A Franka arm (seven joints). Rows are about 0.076 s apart.
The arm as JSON. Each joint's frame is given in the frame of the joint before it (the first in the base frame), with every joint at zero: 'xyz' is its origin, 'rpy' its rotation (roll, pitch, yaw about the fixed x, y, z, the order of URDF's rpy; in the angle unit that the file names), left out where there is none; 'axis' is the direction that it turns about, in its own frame. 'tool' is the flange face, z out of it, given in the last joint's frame.
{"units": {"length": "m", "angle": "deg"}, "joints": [
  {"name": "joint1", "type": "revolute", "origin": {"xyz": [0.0, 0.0, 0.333]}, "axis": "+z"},
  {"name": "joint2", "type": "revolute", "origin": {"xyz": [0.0, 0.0, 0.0]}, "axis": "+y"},
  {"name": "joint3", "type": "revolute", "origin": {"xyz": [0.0, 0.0, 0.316]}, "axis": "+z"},
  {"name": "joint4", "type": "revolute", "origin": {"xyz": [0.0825, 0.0, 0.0]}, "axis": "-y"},
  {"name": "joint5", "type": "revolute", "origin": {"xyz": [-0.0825, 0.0, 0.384]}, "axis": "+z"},
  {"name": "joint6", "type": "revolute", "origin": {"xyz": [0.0, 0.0, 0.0]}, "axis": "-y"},
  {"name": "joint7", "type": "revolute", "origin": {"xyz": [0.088, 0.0, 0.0]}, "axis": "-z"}
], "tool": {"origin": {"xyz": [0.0, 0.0, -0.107], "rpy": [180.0, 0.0, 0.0]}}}
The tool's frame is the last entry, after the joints.
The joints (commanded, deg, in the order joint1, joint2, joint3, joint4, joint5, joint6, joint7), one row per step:
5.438, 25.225, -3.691, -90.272, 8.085, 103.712, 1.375
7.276, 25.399, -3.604, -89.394, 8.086, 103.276, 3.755
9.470, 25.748, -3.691, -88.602, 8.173, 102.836, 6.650
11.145, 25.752, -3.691, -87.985, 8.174, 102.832, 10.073
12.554, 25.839, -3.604, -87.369, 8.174, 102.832, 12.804
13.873, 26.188, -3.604, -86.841, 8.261, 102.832, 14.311
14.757, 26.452, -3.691, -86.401, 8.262, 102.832, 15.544
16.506, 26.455, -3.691, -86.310, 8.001, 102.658, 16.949
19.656, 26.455, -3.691, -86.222, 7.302, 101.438, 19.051
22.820, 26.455, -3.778, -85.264, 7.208, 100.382, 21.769
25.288, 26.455, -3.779, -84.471, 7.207, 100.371, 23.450
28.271, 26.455, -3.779, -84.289, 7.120, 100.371, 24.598
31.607, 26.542, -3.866, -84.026, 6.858, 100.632, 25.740
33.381, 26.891, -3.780, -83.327, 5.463, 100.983, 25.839
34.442, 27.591, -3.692, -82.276, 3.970, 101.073, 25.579
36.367, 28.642, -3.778, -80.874, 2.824, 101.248, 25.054
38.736, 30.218, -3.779, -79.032, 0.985, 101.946, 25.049
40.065, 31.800, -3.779, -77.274, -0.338, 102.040, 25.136
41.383, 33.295, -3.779, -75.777, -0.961, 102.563, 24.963
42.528, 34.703, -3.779, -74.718, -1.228, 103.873, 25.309
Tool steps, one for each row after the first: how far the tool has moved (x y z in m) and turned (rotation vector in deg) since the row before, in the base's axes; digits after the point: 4 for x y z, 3 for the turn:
0.0008, 0.0223, 0.0044, -0.414, -0.028, -0.335
-0.0005, 0.0249, 0.0017, -0.542, 0.265, -0.676
-0.0006, 0.0196, 0.0048, -0.615, -0.304, -1.647
-0.0007, 0.0174, 0.0038, -0.420, -0.288, -1.165
-0.0009, 0.0157, 0.0001, -0.197, -0.046, -0.175
-0.0003, 0.0097, 0.0004, -0.251, -0.089, -0.389
-0.0048, 0.0195, 0.0004, -0.511, 0.136, 0.494
-0.0121, 0.0340, -0.0008, -1.275, 1.057, 1.481
-0.0109, 0.0346, 0.0064, -0.676, 0.151, 0.588
-0.0084, 0.0278, 0.0063, -0.074, -0.693, 0.848
-0.0139, 0.0319, 0.0014, -0.233, -0.181, 1.895
-0.0162, 0.0342, 0.0014, -0.297, -0.519, 2.216
-0.0071, 0.0186, 0.0017, -0.825, -1.232, 2.234
-0.0024, 0.0118, 0.0001, -0.953, -1.071, 1.933
-0.0063, 0.0205, -0.0010, -0.655, -1.039, 2.792
-0.0078, 0.0265, -0.0032, -0.983, -1.814, 3.042
-0.0031, 0.0160, -0.0048, -0.937, -1.006, 1.738
-0.0042, 0.0167, -0.0055, -0.204, -0.801, 1.770
-0.0036, 0.0155, -0.0071, 0.334, -0.984, 1.000

